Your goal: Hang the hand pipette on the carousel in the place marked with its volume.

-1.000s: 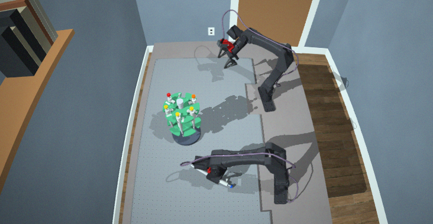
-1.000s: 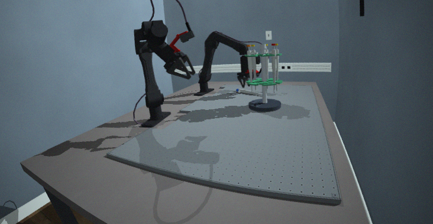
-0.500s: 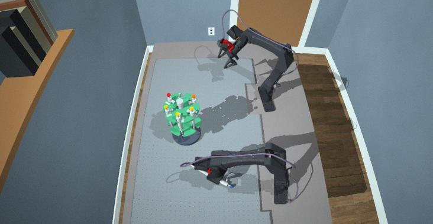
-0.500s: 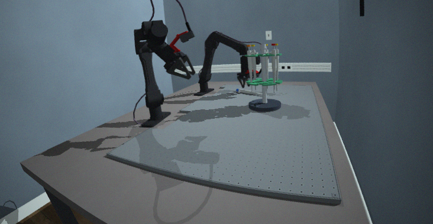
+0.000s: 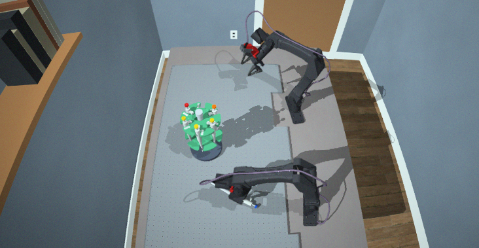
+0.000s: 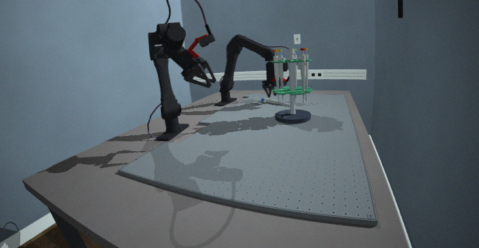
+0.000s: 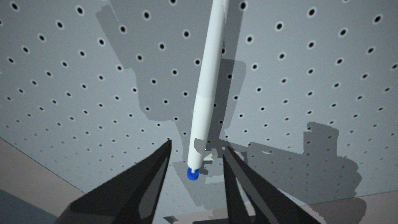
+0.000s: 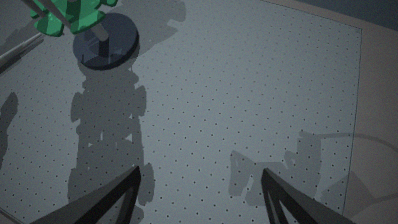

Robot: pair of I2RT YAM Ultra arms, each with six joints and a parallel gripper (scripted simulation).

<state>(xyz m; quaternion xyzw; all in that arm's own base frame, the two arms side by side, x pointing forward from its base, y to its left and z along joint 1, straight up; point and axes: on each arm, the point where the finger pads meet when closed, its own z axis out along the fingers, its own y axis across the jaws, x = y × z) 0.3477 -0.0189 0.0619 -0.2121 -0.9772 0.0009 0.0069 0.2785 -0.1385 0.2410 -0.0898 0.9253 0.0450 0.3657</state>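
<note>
The white hand pipette lies 2 cm ahead of my left hand, 3 cm to the right of it and 4 cm below it.
</note>
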